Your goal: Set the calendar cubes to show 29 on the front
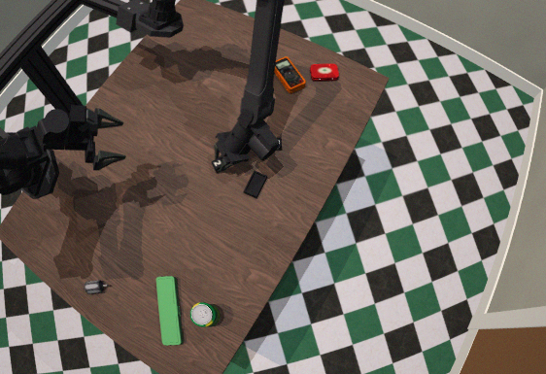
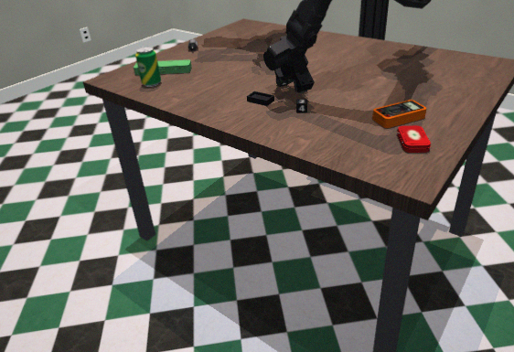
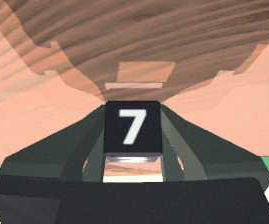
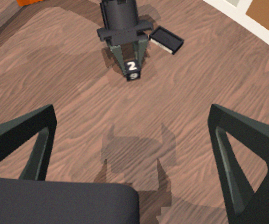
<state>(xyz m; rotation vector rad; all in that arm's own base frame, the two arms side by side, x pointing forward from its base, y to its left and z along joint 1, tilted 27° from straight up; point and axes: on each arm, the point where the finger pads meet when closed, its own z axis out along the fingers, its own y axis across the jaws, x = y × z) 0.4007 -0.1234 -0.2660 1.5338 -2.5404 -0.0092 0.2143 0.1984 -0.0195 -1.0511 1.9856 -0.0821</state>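
The black cube is 110 mm ahead of my left hand and 140 mm to the left of it. Also, from my left hand: black calendar tray (120 mm ahead, 10 mm below); green case (110 mm ahead, 450 mm to the right); red box (120 mm ahead, 460 mm to the left).
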